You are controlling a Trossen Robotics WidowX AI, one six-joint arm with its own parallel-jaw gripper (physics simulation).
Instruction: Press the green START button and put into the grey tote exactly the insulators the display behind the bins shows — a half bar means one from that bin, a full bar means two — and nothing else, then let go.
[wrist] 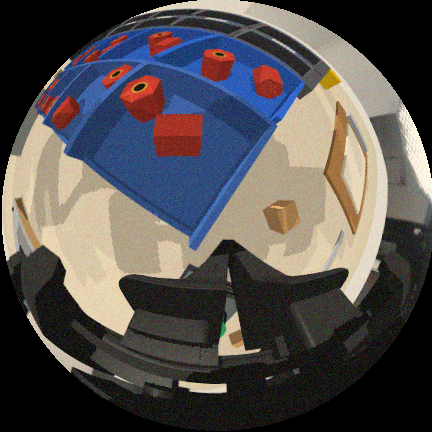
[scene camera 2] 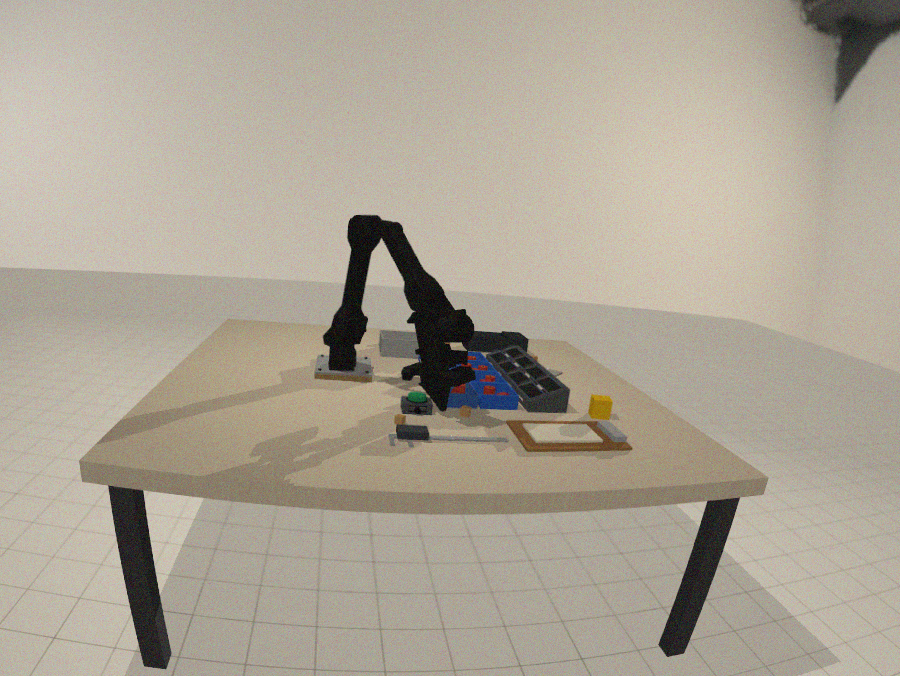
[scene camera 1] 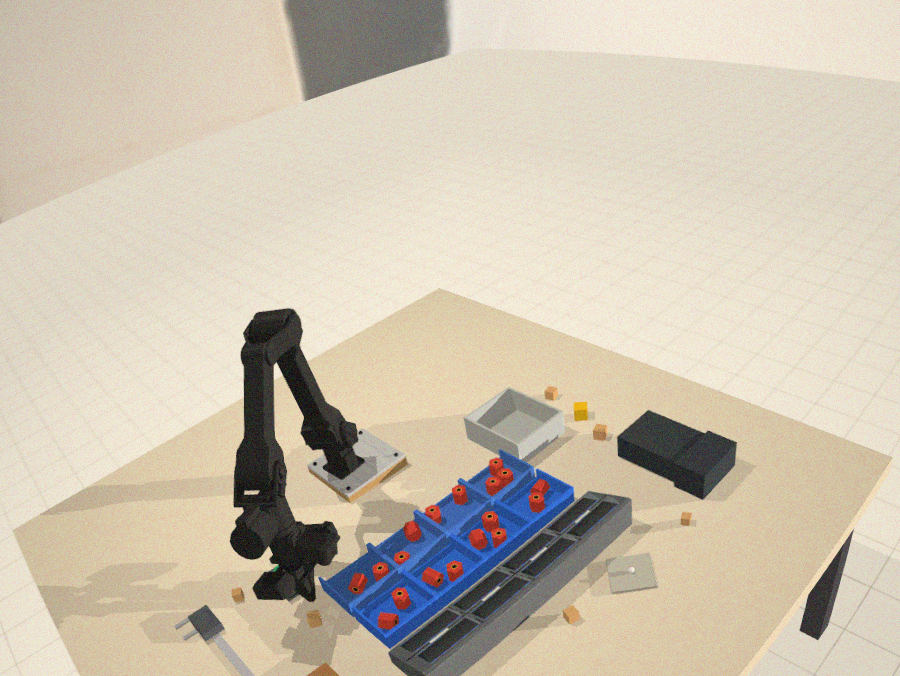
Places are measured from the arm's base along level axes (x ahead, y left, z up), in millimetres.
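Where they show: gripper, between the fingertips: (wrist: 226, 244) (scene camera 2: 443, 410) (scene camera 1: 312, 600); arm's base, origin of its link: (scene camera 2: 341, 366) (scene camera 1: 343, 465).
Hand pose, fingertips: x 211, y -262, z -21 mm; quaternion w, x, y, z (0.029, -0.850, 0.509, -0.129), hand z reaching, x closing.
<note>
Things, the pixels of their top centre, and the offset from my fingertips.
- green START button, centre of its top: (wrist: 198, 335) (scene camera 2: 417, 393) 40 mm up, 62 mm back, 1 mm right
- upright insulator, centre of its top: (wrist: 138, 86) (scene camera 1: 380, 567) 31 mm up, 64 mm ahead, 110 mm left
- lying insulator, centre of its top: (wrist: 177, 123) (scene camera 1: 356, 579) 30 mm up, 49 mm ahead, 68 mm left
- grey tote, centre of its top: (scene camera 1: 513, 414) (scene camera 2: 405, 335) 53 mm up, 3 mm ahead, 537 mm left
- black box, centre of its top: (scene camera 1: 675, 439) (scene camera 2: 495, 333) 55 mm up, 321 mm ahead, 625 mm left
- wooden cube, centre of its top: (wrist: 289, 217) (scene camera 1: 312, 615) (scene camera 2: 465, 407) 18 mm up, 42 mm ahead, 27 mm right
- caliper-like tool, centre of its top: (scene camera 1: 216, 648) (scene camera 2: 451, 432) 18 mm up, 29 mm back, 181 mm right
- brown-framed board, centre of its top: (scene camera 2: 569, 428) (wrist: 360, 159) 17 mm up, 233 mm ahead, 164 mm right
- yellow cube, centre of its top: (scene camera 1: 580, 406) 26 mm up, 80 mm ahead, 655 mm left
My gripper (scene camera 1: 312, 598) (scene camera 2: 443, 407) (wrist: 226, 244) is shut and empty, low between the START button and the near corner of the blue bins (scene camera 1: 436, 606) (scene camera 2: 502, 403) (wrist: 195, 240). The green START button (scene camera 2: 416, 396) (wrist: 223, 329) is mostly hidden behind the gripper in scene camera 1 and the wrist view. Red insulators lie in the bins, among them an upright insulator (wrist: 143, 97) and a lying insulator (wrist: 178, 135). The dark display (scene camera 1: 619, 510) (scene camera 2: 557, 400) (wrist: 312, 81) shows pale bars; their lengths are hard to tell. No insulator shows in the grey tote (scene camera 1: 491, 435) (scene camera 2: 397, 344).
A black box (scene camera 1: 654, 443) (scene camera 2: 498, 340) stands beyond the display. A wooden cube (scene camera 1: 313, 618) (scene camera 2: 465, 411) (wrist: 281, 216) lies near the gripper. A caliper-like tool (scene camera 1: 206, 622) (scene camera 2: 412, 432) and a brown-framed board (scene camera 2: 518, 436) (wrist: 334, 165) lie nearby. A yellow cube (scene camera 1: 579, 411) lies by the tote.
</note>
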